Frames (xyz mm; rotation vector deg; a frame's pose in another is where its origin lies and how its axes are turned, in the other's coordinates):
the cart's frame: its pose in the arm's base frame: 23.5 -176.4 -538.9 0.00 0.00 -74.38
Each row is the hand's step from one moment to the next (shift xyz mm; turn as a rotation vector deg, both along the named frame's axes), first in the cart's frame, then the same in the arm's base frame.
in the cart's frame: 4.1 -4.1 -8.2 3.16 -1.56 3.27
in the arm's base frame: -2.8 -5.1 -8.2 -0.65 -3.46 3.27
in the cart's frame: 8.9 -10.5 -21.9 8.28 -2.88 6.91
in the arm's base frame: -7.7 -11.4 -21.9 -0.54 -8.75 6.91
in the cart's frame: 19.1 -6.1 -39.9 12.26 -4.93 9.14
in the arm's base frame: -0.7 -20.0 -39.9 -1.45 -13.13 9.14
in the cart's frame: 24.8 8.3 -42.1 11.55 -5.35 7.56
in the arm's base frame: 14.7 -21.6 -42.1 -2.04 -12.56 7.56
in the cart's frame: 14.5 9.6 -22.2 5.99 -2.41 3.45
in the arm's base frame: 13.1 -11.4 -22.2 -0.71 -6.42 3.45
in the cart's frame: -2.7 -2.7 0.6 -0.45 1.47 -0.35
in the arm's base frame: -3.3 1.9 0.6 1.29 0.83 -0.35
